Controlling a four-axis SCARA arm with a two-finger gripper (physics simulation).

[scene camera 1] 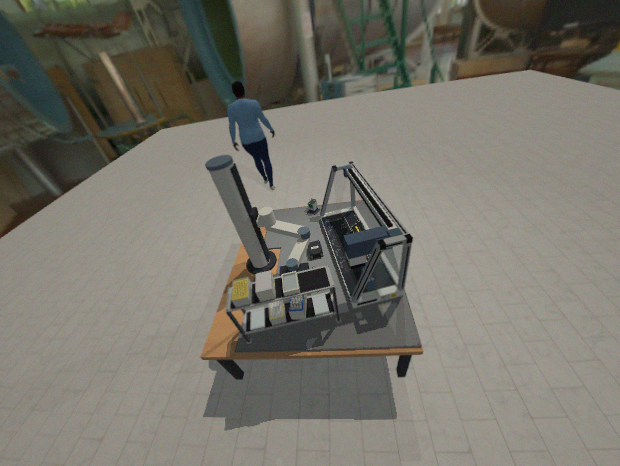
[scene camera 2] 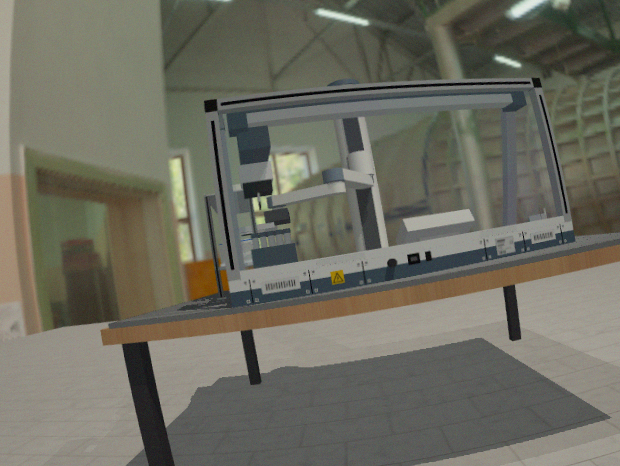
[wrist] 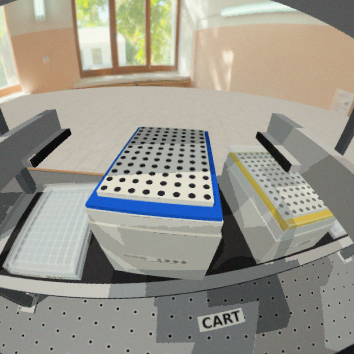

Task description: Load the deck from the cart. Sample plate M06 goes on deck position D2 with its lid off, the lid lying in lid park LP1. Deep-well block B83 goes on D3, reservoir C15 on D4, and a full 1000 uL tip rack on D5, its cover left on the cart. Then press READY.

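My gripper (wrist: 161,118) (scene camera 2: 277,216) is open and empty, its fingers spread to either side of a blue-topped tip rack (wrist: 155,237) (scene camera 1: 296,303) marked 1000. The rack stands on the lower shelf of the cart (wrist: 120,290) (scene camera 1: 239,327), with no clear cover showing on it. A yellow-topped rack (wrist: 272,200) (scene camera 1: 276,311) under a clear cover stands to its right in the wrist view. A clear plate (wrist: 52,230) (scene camera 1: 320,304) lies to its left. In scene camera 1 the fingers are hidden behind the cart. Labels M06, B83 and C15 are not readable.
The cart's upper shelf holds another yellow rack (scene camera 1: 241,290), a tall white item (scene camera 1: 264,285) and a pale plate (scene camera 1: 290,283). Another plate (scene camera 1: 257,319) lies below. The framed deck machine with its blue head (scene camera 1: 364,241) stands beside the cart. A person (scene camera 1: 248,120) is beyond the table.
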